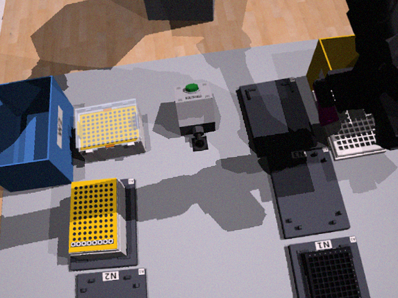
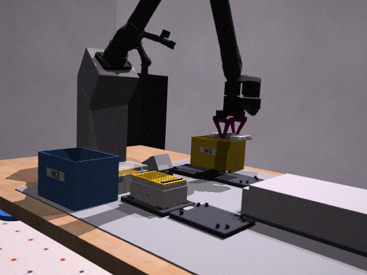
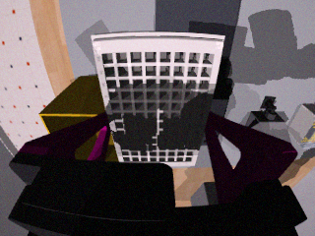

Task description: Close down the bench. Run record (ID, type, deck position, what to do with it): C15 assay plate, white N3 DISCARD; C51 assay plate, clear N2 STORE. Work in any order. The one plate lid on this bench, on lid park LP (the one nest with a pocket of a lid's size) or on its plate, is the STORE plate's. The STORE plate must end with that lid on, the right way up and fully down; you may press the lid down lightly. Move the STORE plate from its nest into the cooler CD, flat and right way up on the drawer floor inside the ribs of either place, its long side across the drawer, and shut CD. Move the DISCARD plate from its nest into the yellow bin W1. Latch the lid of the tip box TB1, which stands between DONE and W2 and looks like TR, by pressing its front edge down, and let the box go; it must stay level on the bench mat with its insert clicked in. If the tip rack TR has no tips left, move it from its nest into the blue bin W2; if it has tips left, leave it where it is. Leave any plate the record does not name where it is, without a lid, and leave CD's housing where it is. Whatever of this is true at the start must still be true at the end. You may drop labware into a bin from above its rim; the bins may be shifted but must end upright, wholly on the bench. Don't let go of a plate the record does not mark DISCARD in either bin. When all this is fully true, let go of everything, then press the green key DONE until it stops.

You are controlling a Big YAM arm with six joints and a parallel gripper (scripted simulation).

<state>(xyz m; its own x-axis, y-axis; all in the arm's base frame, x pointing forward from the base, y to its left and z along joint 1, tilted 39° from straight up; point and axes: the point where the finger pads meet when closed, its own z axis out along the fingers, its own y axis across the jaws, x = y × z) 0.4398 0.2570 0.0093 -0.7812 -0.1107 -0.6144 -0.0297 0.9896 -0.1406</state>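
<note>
The yellow bin W1 is 110 mm below my hand, 100 mm behind it and 70 mm to the left of it. Round my hand: white plate: 10 mm ahead; lid park LP: 140 mm below, 90 mm behind, 80 mm to the right; nest N3: 140 mm below, 70 mm ahead, 50 mm to the right.
</note>
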